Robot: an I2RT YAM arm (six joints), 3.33 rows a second.
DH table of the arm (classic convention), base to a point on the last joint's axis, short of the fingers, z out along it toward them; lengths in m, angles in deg. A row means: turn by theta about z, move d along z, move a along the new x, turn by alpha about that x. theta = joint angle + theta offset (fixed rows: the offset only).
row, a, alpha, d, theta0
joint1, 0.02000, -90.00, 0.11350, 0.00
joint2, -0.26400, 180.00, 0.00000, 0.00
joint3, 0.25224, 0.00, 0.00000, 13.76
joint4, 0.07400, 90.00, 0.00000, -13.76
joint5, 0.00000, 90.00, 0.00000, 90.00
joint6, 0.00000, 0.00, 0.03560, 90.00
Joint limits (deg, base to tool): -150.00..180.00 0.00..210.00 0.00..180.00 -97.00..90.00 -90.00..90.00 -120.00..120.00
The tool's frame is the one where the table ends.
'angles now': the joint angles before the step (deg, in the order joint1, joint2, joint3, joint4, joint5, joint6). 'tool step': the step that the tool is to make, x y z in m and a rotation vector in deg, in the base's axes. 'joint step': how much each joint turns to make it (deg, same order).
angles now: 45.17 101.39 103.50 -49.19 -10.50 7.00
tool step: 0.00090 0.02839 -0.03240 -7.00 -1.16 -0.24
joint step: 3.27 5.07 0.20 0.43 6.56 -1.03
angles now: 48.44 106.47 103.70 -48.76 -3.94 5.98
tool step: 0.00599 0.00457 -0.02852 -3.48 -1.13 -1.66
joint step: 0.11 1.52 -4.03 3.68 3.58 -0.52
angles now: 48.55 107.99 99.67 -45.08 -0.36 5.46
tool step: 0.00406 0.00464 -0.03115 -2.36 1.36 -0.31
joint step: 0.06 2.11 -3.58 3.02 0.66 -0.01
